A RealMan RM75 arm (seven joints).
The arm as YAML. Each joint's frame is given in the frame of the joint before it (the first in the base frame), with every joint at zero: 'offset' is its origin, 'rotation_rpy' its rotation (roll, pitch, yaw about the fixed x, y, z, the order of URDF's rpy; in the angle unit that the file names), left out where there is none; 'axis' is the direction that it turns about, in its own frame. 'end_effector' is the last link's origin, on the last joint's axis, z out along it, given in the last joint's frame.
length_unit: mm
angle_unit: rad
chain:
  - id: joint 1
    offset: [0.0, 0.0, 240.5]
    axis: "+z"
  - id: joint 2
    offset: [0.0, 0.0, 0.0]
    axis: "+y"
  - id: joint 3
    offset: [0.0, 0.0, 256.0]
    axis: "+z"
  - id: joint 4
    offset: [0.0, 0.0, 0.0]
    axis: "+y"
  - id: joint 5
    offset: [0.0, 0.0, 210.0]
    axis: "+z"
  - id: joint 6
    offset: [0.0, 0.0, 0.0]
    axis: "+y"
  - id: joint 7
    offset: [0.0, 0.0, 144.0]
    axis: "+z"
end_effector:
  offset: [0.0, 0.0, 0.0]
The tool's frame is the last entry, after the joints.
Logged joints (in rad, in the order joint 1, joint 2, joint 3, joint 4, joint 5, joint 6, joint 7), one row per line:
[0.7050 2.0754 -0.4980 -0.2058 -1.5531 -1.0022 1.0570]
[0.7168 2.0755 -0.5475 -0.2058 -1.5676 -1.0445 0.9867]
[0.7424 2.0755 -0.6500 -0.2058 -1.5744 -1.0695 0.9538]
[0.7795 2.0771 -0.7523 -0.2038 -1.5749 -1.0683 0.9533]
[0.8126 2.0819 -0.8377 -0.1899 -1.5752 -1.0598 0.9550]
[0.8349 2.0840 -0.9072 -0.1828 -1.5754 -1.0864 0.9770]
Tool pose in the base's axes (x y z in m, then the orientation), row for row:
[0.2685 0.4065 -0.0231 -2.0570 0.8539 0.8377]
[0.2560 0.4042 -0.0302 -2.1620 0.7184 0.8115]
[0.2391 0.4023 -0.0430 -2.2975 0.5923 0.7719]
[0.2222 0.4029 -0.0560 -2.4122 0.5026 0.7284]
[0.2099 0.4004 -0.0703 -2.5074 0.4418 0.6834]
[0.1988 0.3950 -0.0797 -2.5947 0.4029 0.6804]
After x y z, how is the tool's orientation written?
As a rotation vector, in radians.
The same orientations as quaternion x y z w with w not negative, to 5 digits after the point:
[-0.80246 0.33312 0.32680 0.37188]
[-0.83616 0.27784 0.31385 0.35375]
[-0.87313 0.22509 0.29335 0.31768]
[-0.90066 0.18766 0.27197 0.28220]
[-0.92095 0.16227 0.25101 0.25004]
[-0.93464 0.14513 0.24509 0.21290]

